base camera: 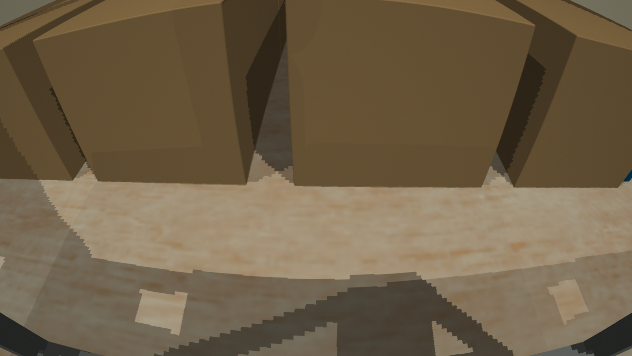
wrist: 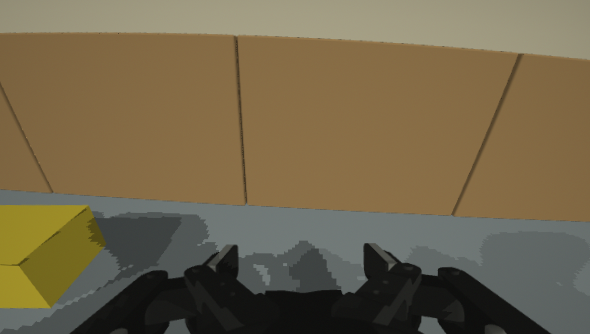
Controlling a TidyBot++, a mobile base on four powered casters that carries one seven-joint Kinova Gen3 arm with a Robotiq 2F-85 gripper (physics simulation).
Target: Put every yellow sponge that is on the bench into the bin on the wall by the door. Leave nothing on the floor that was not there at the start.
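Frame: origin at the arm's base, x back, y left, z down, level; millimetres.
Seen in the pictures: gripper, fingertip midpoint: [wrist: 300, 258].
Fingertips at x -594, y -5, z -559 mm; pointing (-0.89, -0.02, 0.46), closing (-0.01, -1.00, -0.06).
Note:
A point is followed by its place in that frame.
A yellow sponge [wrist: 42, 240] @(x -594, y 176, z -562 mm), a block with flat faces, lies on the grey bench top [wrist: 320, 220] @(x -684, y -31, z -517 mm) at the left edge of the wrist view, partly cut off by that edge. My gripper [wrist: 300, 258] @(x -594, y -5, z -559 mm) is open, with no object between its fingertips. It is over the bench top, to the right of the sponge and apart from it. The bin and the door do not show in either view.
Brown boxes [wrist: 150, 120] @(x -707, y 151, z -618 mm) stand in a row along the back of the bench, against the pale wall [wrist: 300, 17] @(x -1373, y -1, z -812 mm). In the base camera view, more brown boxes [base camera: 400, 95] @(x -448, y -98, z 246 mm) stand on the wooden floor [base camera: 300, 225] @(x -383, y 19, z 397 mm) right ahead, with narrow gaps between them.

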